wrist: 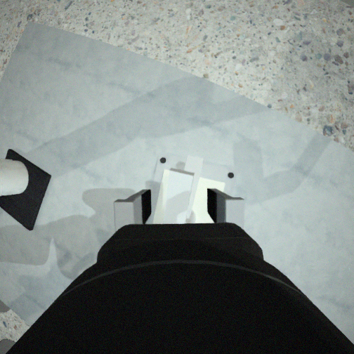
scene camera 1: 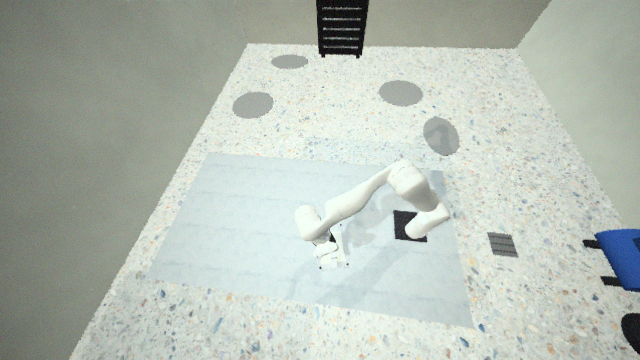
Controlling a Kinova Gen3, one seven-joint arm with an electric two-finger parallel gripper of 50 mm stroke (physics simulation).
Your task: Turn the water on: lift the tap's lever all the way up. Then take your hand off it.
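Seen in the pictures: arm's base, origin of its link: [scene camera 1: 413,230].
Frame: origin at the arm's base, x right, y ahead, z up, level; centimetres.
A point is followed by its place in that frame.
Observation:
The white tap [scene camera 1: 331,260] @(y 41.1, x -28.4, z 18.4 cm) [wrist: 176,189] is fixed on a pale base plate [wrist: 218,172] with dark screws at its corners. In the wrist view it shows as pale blocks with a narrow upright white strip [wrist: 195,167] between them. White on white, I cannot tell clearly which part is the lever or how high it stands. My gripper [wrist: 178,200] is open and empty, its dark-padded fingertips apart on either side of the tap's near part. The black gripper body hides the lower part of the tap. In the scene view, the arm's hand end covers part of the tap.
The pale blue-grey table top [scene camera 1: 240,210] @(y 102.9, x -11.1, z -1.2 cm) [wrist: 100,90] carries the tap and the black mounting plate [scene camera 1: 401,231] @(y 6.4, x -2.0, z 0.0 cm) [wrist: 37,195] of the arm. The white arm [scene camera 1: 357,200] @(y 36.0, x -18.7, z 63.5 cm) arches between them. A blue chair [scene camera 1: 617,255] stands at the far right, and a black rack [scene camera 1: 321,30] at the back.

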